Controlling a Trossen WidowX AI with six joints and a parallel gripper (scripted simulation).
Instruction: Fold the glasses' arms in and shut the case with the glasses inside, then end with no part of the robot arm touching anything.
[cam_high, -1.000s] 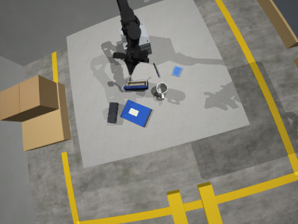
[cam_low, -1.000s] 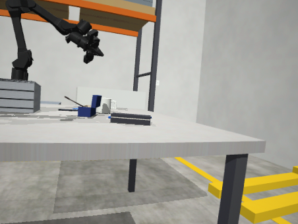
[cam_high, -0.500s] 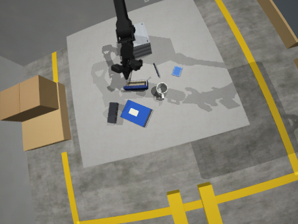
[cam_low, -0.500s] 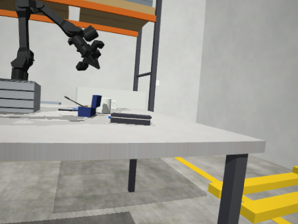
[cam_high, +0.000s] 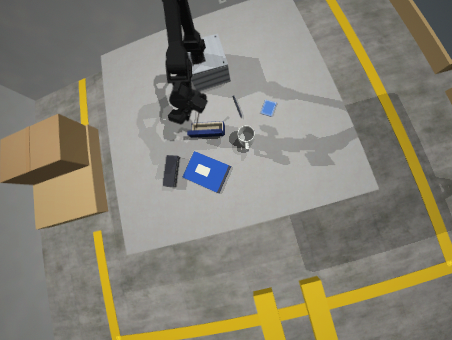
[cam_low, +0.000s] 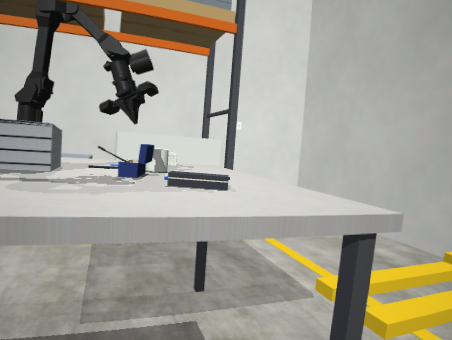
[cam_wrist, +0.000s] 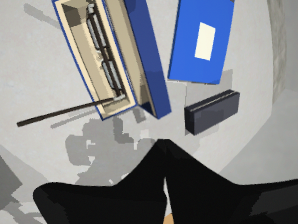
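Right now my hand is 12 cm above the case lid, 6 cm short of it and 4 cm to the right of it. Round my hand: dark flat box 19 cm to the right, 18 cm below, 18 cm ahead; then small blue pad 38 cm to the left, 19 cm below, 2 cm behind.
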